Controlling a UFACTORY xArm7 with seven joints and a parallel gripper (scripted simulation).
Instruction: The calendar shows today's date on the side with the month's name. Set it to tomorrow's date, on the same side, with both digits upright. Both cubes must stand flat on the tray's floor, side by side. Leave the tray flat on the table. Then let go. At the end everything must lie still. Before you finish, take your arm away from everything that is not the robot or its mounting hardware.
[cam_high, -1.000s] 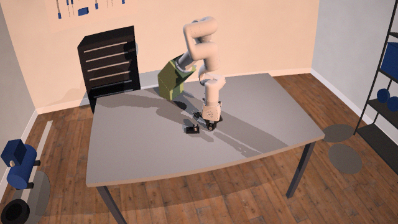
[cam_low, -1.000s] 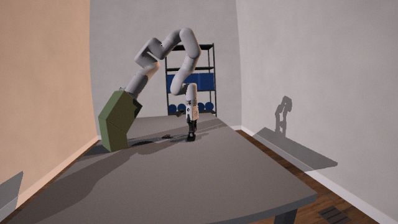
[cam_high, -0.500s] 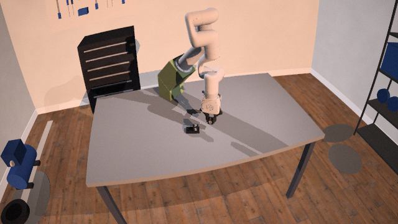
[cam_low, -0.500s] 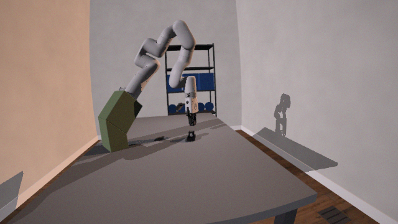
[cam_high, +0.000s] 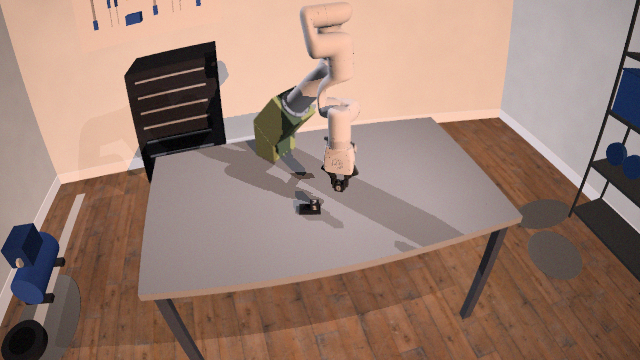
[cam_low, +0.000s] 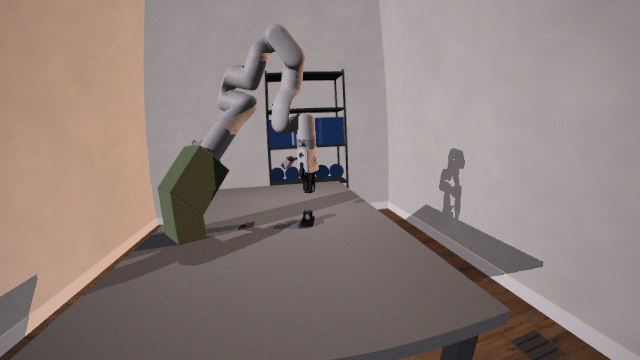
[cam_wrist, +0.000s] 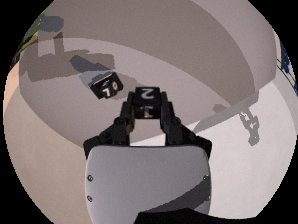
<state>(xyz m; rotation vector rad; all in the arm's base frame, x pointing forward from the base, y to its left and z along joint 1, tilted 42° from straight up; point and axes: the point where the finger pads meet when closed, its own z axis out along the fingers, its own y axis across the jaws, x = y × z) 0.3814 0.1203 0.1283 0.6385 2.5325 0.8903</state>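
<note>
The black calendar tray is 120 mm below my hand and 110 mm to the right of it.
</note>
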